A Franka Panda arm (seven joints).
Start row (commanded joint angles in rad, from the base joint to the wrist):
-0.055, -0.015, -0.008, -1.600, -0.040, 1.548, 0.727
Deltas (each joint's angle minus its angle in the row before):
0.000, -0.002, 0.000, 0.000, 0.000, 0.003, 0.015
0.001, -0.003, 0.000, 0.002, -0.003, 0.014, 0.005
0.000, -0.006, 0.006, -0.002, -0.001, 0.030, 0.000
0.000, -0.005, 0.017, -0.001, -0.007, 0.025, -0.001
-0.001, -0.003, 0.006, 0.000, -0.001, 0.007, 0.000
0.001, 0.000, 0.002, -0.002, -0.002, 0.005, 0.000
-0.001, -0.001, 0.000, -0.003, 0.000, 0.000, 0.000
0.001, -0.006, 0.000, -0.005, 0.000, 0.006, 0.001
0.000, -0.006, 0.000, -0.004, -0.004, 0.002, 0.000
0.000, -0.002, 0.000, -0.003, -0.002, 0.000, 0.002
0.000, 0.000, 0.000, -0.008, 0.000, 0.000, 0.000
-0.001, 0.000, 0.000, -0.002, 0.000, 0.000, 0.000
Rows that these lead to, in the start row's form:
-0.055, -0.017, -0.008, -1.600, -0.040, 1.551, 0.742
-0.054, -0.020, -0.008, -1.598, -0.043, 1.565, 0.747
-0.054, -0.026, -0.002, -1.600, -0.044, 1.595, 0.747
-0.054, -0.031, 0.015, -1.601, -0.051, 1.620, 0.746
-0.055, -0.034, 0.021, -1.601, -0.052, 1.627, 0.746
-0.054, -0.034, 0.023, -1.603, -0.054, 1.632, 0.746
-0.055, -0.035, 0.023, -1.606, -0.054, 1.632, 0.746
-0.054, -0.041, 0.023, -1.611, -0.054, 1.638, 0.747
-0.054, -0.047, 0.023, -1.615, -0.058, 1.640, 0.747
-0.054, -0.049, 0.023, -1.618, -0.060, 1.640, 0.749
-0.054, -0.049, 0.023, -1.626, -0.060, 1.640, 0.749
-0.055, -0.049, 0.023, -1.628, -0.060, 1.640, 0.749

